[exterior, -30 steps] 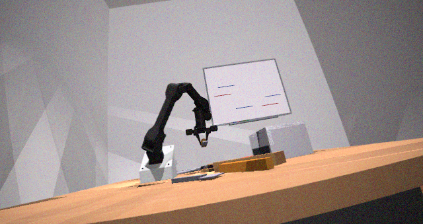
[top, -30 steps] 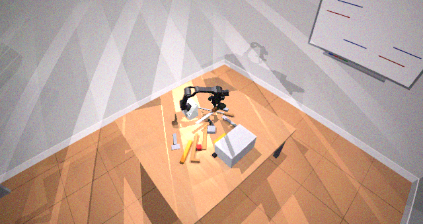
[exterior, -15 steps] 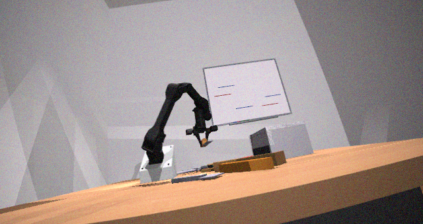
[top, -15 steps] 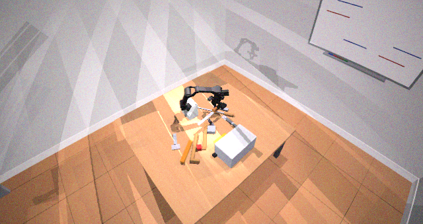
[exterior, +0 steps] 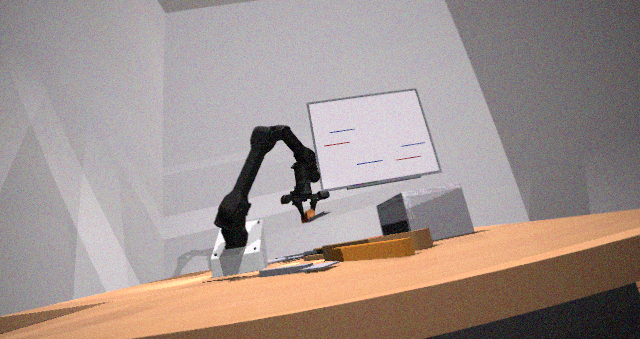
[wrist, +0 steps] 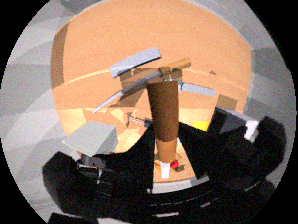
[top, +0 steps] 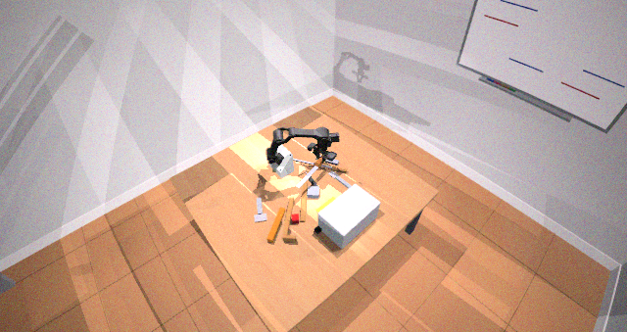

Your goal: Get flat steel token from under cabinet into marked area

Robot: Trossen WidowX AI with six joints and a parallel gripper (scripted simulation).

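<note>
Right now the grey bar is 130 mm below my gripper tip, 120 mm to the left of it and 90 mm behind it. Round my gripper tip: thin wooden stick (220 mm to the right, 140 mm below, 100 mm ahead); then red block (340 mm to the right, 180 mm ahead, 120 mm below); then grey block (140 mm to the right, 120 mm below, 90 mm ahead).
</note>
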